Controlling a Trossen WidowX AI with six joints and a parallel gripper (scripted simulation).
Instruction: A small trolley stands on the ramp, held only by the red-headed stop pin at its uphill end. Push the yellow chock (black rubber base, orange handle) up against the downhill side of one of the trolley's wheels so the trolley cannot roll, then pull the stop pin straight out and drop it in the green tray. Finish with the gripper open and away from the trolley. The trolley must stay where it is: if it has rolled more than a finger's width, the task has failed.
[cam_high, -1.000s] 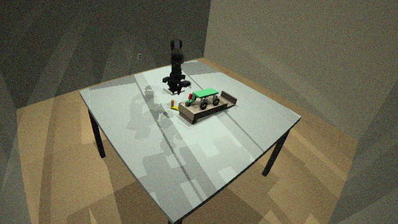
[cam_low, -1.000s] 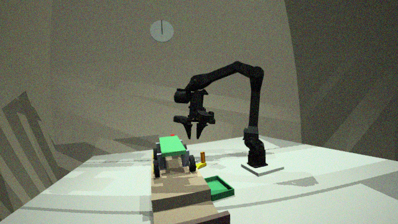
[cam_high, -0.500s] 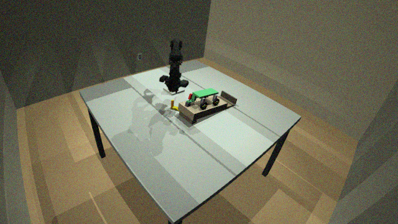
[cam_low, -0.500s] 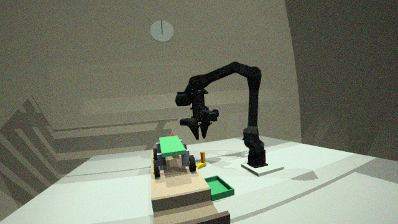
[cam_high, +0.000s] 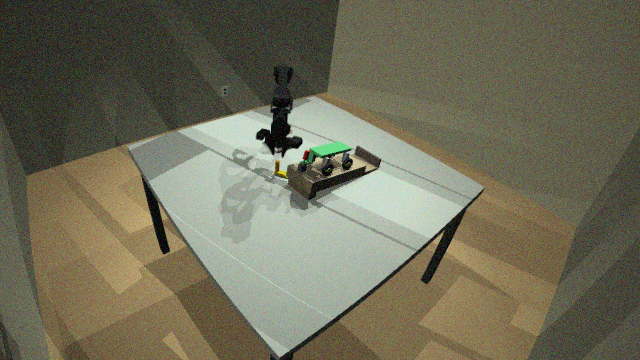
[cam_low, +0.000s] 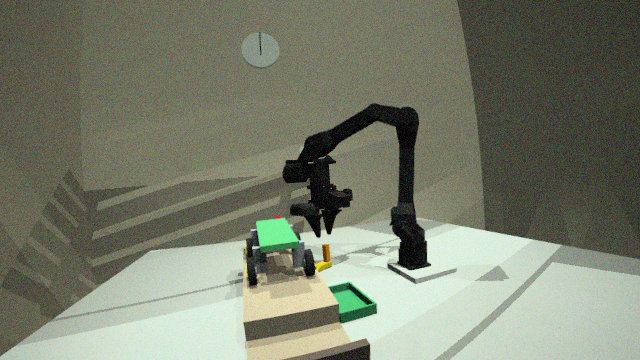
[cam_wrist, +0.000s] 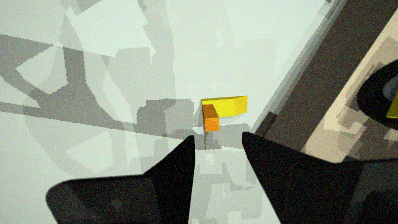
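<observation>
The yellow chock lies 2 cm ahead of my gripper tip, 1 cm to the left of it and 7 cm below it. The rest, counted from my gripper tip: ramp: 15 cm ahead, 16 cm to the left, 4 cm below; red-headed stop pin: 13 cm ahead, 3 cm to the left, 4 cm above; trolley: 15 cm ahead, 15 cm to the left, 2 cm above.
</observation>
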